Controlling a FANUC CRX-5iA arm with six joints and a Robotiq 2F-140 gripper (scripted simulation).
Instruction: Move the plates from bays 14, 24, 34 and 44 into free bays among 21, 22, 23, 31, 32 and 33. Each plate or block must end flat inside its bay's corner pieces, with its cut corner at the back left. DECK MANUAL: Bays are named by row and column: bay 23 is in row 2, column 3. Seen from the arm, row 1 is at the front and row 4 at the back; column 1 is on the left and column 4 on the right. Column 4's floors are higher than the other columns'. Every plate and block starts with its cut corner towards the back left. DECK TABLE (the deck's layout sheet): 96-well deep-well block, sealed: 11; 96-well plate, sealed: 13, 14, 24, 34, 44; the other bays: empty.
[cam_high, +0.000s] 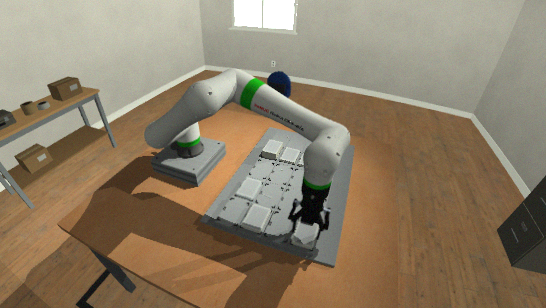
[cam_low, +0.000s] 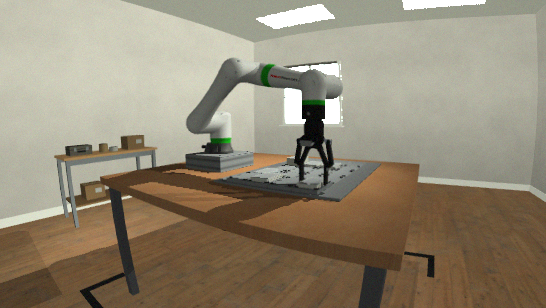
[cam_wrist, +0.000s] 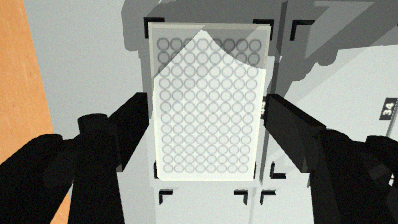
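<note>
My gripper is now 15 cm to the right of the bay label 43, 7 cm past it and 4 cm above it. From my hand the other things lie so: sealed 96-well plate: 34 cm behind, 10 cm to the left, 4 cm below; then sealed deep-well block: 43 cm to the left, 40 cm behind, 2 cm below.
</note>
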